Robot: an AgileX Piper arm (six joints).
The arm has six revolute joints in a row. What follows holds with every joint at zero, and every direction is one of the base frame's.
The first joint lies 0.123 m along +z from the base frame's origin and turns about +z.
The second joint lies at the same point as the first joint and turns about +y.
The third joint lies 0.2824 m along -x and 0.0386 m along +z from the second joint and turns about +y.
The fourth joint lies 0.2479 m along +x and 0.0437 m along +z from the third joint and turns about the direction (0.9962, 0, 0.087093).
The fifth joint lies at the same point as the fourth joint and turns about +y.
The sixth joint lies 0.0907 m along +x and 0.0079 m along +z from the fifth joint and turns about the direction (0.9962, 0, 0.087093).
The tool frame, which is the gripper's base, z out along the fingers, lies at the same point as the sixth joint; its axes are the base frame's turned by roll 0, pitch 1.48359 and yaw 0 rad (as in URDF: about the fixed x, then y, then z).
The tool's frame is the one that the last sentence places.
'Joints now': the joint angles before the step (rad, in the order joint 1, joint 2, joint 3, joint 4, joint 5, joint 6). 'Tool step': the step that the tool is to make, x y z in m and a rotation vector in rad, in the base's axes. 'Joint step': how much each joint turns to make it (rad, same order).
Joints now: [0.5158, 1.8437, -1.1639, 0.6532, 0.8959, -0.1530]
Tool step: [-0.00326, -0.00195, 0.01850, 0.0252, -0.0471, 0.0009]
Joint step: [0.0000, -0.0534, 0.0000, -0.0016, 0.0001, 0.0000]
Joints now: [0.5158, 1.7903, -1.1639, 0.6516, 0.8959, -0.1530]
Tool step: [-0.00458, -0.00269, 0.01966, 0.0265, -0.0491, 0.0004]
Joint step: [0.0000, -0.0576, 0.0000, -0.0022, 0.0013, 0.0016]
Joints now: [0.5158, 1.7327, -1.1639, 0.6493, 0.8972, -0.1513]
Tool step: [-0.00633, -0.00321, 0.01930, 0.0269, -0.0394, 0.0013]
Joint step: [0.0000, -0.0576, 0.0000, 0.0000, 0.0098, 0.0048]
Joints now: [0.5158, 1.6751, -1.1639, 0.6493, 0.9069, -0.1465]
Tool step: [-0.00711, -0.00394, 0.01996, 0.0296, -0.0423, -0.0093]
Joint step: [0.0000, -0.0609, 0.0000, -0.0006, 0.0035, 0.0140]
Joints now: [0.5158, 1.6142, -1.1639, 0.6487, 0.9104, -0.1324]
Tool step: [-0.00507, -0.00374, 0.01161, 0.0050, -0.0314, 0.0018]
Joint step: [0.0000, -0.0384, 0.0000, -0.0164, 0.0057, 0.0087]
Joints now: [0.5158, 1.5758, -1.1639, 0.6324, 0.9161, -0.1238]
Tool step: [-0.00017, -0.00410, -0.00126, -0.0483, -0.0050, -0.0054]
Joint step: [0.0000, -0.0042, 0.0000, -0.0628, 0.0087, 0.0368]
